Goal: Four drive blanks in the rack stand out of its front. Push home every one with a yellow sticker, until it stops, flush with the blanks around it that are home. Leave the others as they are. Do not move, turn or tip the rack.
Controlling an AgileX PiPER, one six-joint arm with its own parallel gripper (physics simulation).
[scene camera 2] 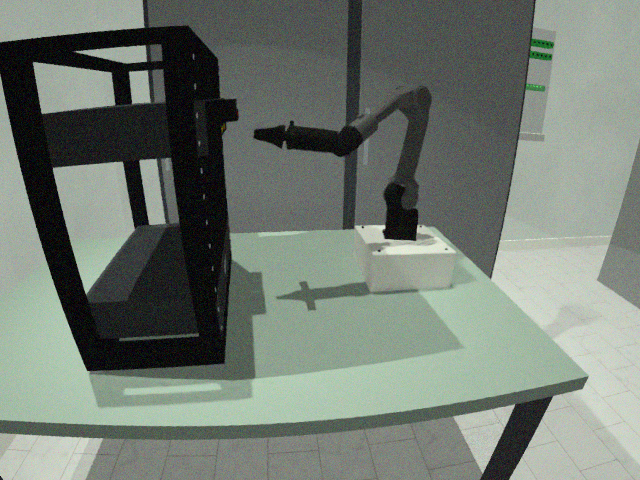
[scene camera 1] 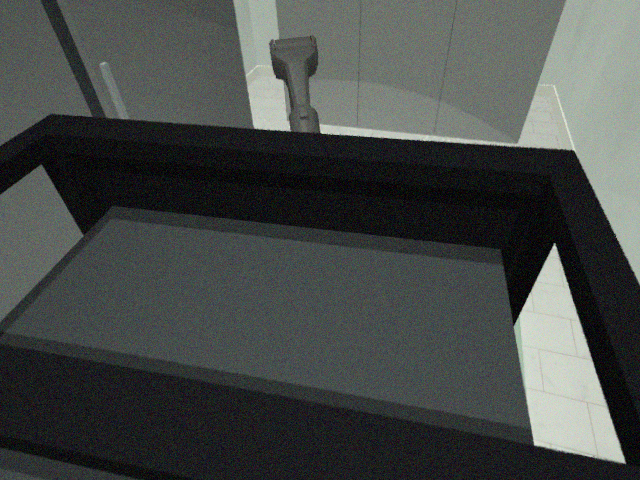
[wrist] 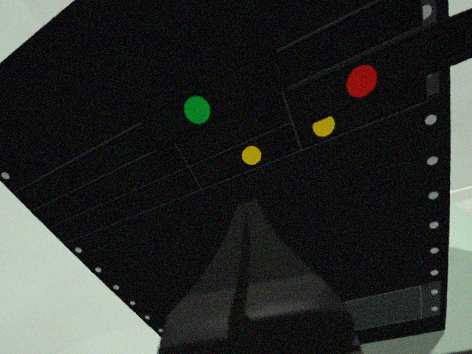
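The black rack stands upright. In the wrist view, a blank with a yellow sticker sits in the lower row of the drive bay. To its right a second yellow sticker is partly covered from above by the blank with a red sticker. A green sticker is at upper left. In scene camera 2, a dark blank stands well out, with red at its end; a bit of yellow shows below. How far the others stand out is unclear. My gripper is shut and empty, apart from the rack front.
The drive unit's grey housing spans the rack's upper part. Another dark unit lies low in the rack. The arm's white base block stands on the green table. Part of the arm shows behind the rack in scene camera 1.
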